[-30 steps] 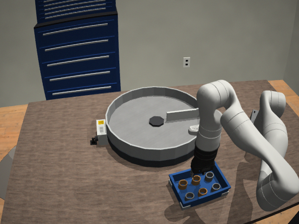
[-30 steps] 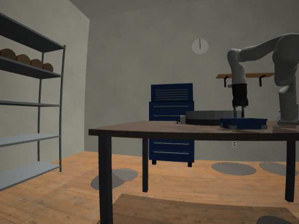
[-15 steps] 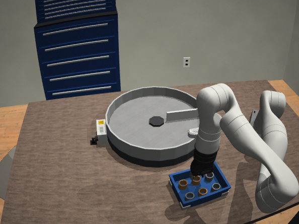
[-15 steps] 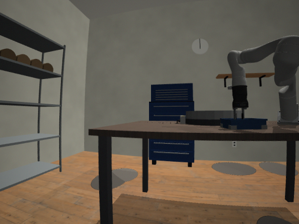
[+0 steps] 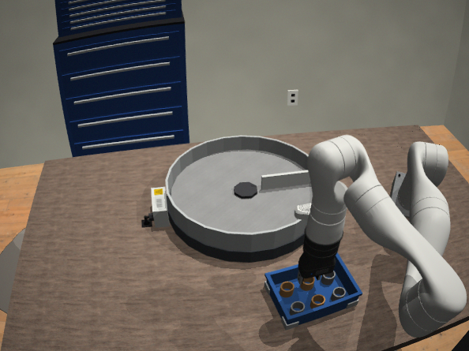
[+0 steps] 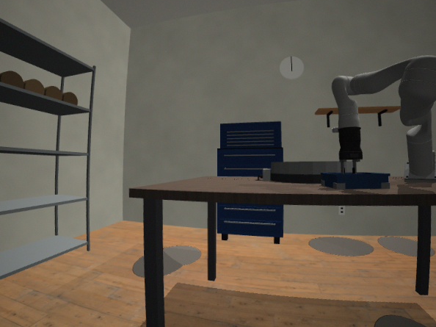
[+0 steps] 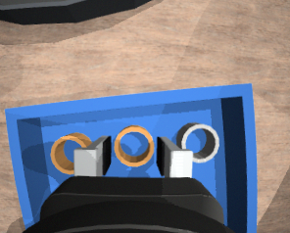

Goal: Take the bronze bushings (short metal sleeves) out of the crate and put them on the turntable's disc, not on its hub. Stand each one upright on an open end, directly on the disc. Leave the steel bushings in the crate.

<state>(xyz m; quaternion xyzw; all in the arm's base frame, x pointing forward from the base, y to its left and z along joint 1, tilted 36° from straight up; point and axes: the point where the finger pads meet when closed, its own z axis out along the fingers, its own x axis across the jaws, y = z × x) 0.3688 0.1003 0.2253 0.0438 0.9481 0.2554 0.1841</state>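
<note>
Right now my hand is 3 cm to the right of the blue crate and 3 cm above it. From my hand the other things lie so: turntable (33 cm to the right, 9 cm ahead).
</note>
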